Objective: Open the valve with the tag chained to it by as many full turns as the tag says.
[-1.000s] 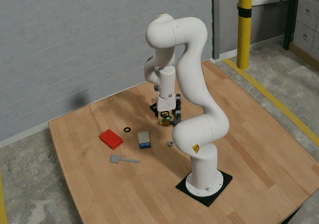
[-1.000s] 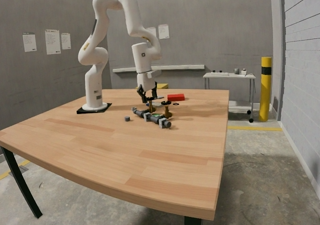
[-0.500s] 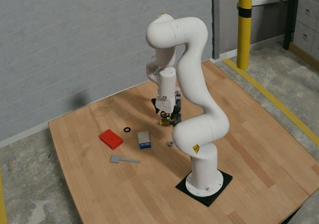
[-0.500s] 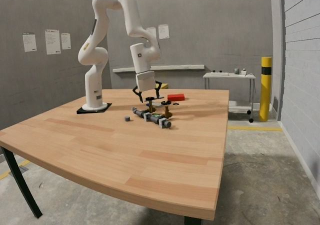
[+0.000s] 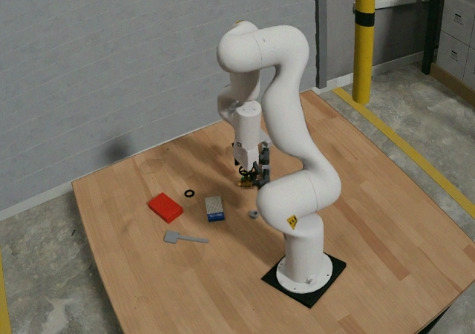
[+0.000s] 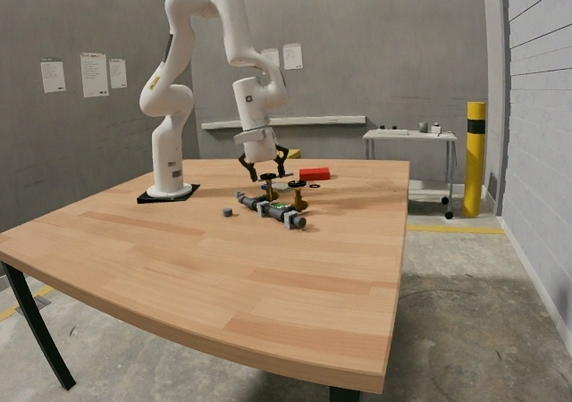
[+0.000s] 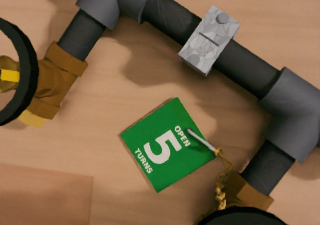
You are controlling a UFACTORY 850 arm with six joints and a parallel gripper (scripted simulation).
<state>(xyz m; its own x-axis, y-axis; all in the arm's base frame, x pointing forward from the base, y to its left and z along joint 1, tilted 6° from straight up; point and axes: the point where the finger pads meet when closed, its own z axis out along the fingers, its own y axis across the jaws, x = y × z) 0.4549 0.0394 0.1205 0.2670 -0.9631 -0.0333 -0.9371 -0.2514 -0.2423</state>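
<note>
Now: hand 5 cm short of the green tag, 3 cm to the left of it and 9 cm above it. Round my hand: red block: 33 cm to the left, 8 cm below; then grey paddle-shaped tool: 16 cm behind, 30 cm to the left, 9 cm below; then blue-and-grey box: 7 cm behind, 15 cm to the left, 8 cm below.
</note>
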